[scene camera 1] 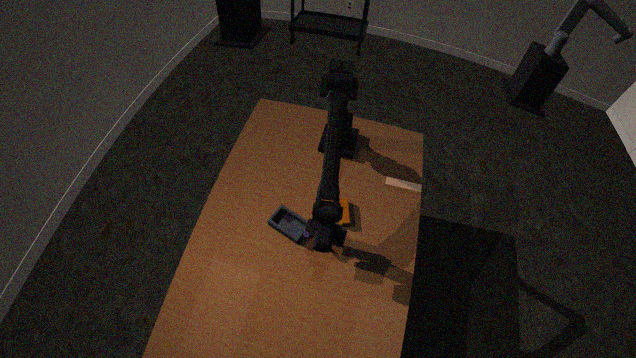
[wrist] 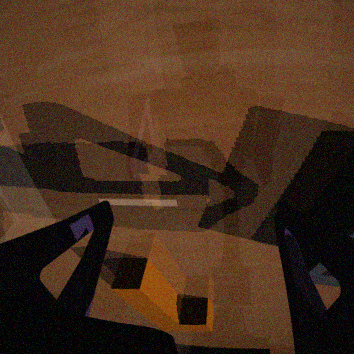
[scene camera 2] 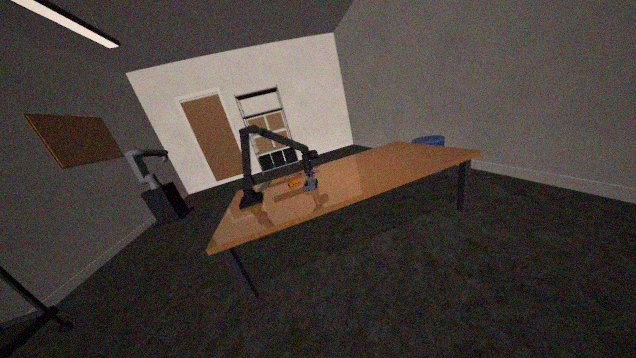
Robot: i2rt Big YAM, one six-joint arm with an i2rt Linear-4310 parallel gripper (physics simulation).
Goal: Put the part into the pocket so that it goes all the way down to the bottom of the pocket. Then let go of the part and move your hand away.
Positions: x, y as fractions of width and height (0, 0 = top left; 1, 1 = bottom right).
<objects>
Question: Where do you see a grey-blue block with pocket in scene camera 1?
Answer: At 0.46, 0.63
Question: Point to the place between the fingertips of my gripper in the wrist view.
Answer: At 0.54, 0.59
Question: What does my gripper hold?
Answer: Nothing.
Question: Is my gripper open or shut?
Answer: Open.
</objects>
